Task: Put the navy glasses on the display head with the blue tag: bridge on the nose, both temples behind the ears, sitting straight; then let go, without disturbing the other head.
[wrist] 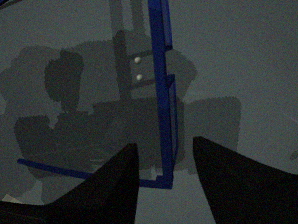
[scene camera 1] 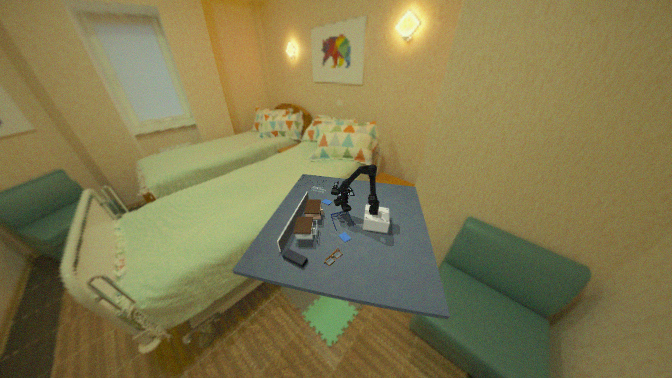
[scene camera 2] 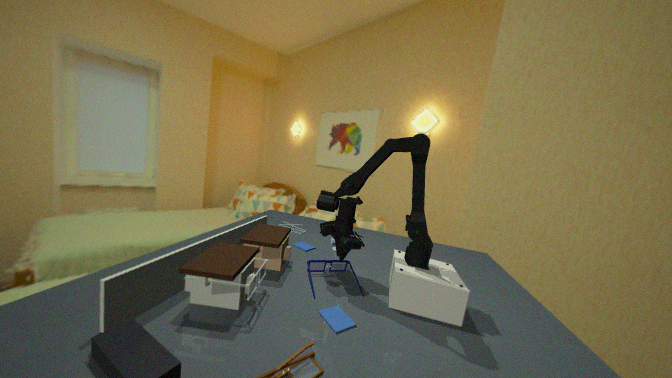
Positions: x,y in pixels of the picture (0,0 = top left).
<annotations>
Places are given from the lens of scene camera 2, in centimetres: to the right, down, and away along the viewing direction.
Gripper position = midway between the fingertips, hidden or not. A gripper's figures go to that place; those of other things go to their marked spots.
my gripper (scene camera 2: 339,258): 1, 24, 82
pale head (scene camera 2: 225,262): -27, 18, 57
tan head (scene camera 2: 272,241): -20, 16, 75
The marked spots on the pale head and the tan head are 19 cm apart.
</annotations>
